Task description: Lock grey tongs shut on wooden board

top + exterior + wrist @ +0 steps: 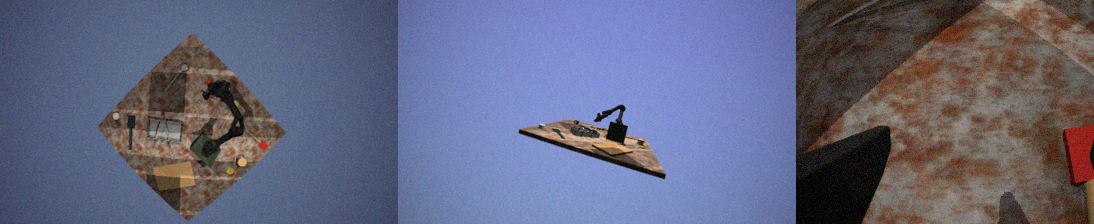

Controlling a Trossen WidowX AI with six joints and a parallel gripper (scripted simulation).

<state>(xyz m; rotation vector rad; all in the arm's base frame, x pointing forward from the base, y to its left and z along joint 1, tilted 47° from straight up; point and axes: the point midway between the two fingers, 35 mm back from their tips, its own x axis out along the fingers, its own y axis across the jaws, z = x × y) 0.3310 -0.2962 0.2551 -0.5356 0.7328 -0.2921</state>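
Now: the grey roasting tin 51 cm to the left of my gripper tip, 8 cm below it and 1 cm ahead of it. The rest, counted from my gripper tip: black spatula 74 cm to the left, 24 cm ahead, 10 cm below; small white disc 74 cm to the left, 44 cm ahead, 9 cm below; wooden board 78 cm to the left, 34 cm behind, 10 cm below.
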